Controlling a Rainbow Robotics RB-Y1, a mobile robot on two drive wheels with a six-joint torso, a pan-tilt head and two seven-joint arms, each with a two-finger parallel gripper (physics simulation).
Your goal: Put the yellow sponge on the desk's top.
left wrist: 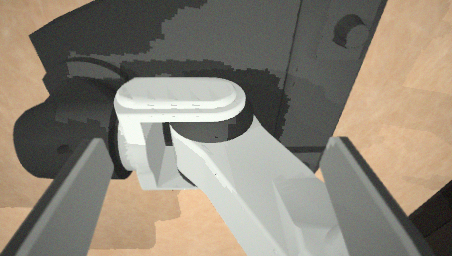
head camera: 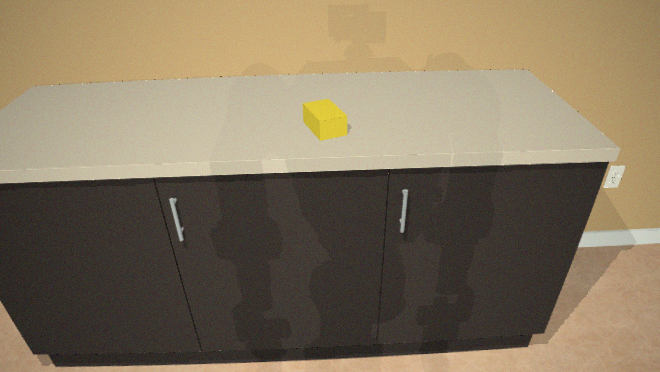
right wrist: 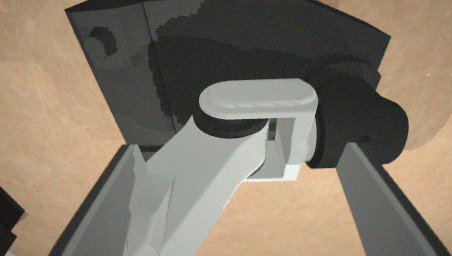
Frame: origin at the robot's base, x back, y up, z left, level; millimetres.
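Seen in the pictures: left gripper, fingertip midpoint: (left wrist: pixel 218 151); right gripper, fingertip midpoint: (right wrist: pixel 240 156).
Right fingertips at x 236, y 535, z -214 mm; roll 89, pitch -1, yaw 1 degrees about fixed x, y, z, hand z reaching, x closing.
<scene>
A point is followed by its place in that frame.
The yellow sponge (head camera: pixel 325 120) {x -921, y 965, z -193 mm}, a small block, lies flat on the pale top of a long cabinet (head camera: pixel 150 120), near the middle and a little back from the front edge. A separate desk does not show in these views. My left gripper (left wrist: pixel 218 151) {x 222, y 535, z 222 mm} is open, with its two grey fingers wide apart and nothing between them. My right gripper (right wrist: pixel 240 156) {x 236, y 535, z -214 mm} is open in the same way and empty. Both point down over the floor beside my own base. Neither gripper shows in the head camera view, and the sponge does not show in the wrist views.
The cabinet has dark doors with metal handles (head camera: pixel 176 220) {x -874, y 743, z 217 mm} (head camera: pixel 404 211) {x -789, y 745, z -376 mm}. A tan wall (head camera: pixel 150 35) {x -1560, y 1053, z 313 mm} stands behind it, with a white outlet (head camera: pixel 614 177) {x -1270, y 399, z -1551 mm} at the right. My dark base (left wrist: pixel 240 40) {x 173, y 169, z 137 mm} (right wrist: pixel 250 30) {x 271, y 169, z -165 mm} and white arm parts fill much of the wrist views.
</scene>
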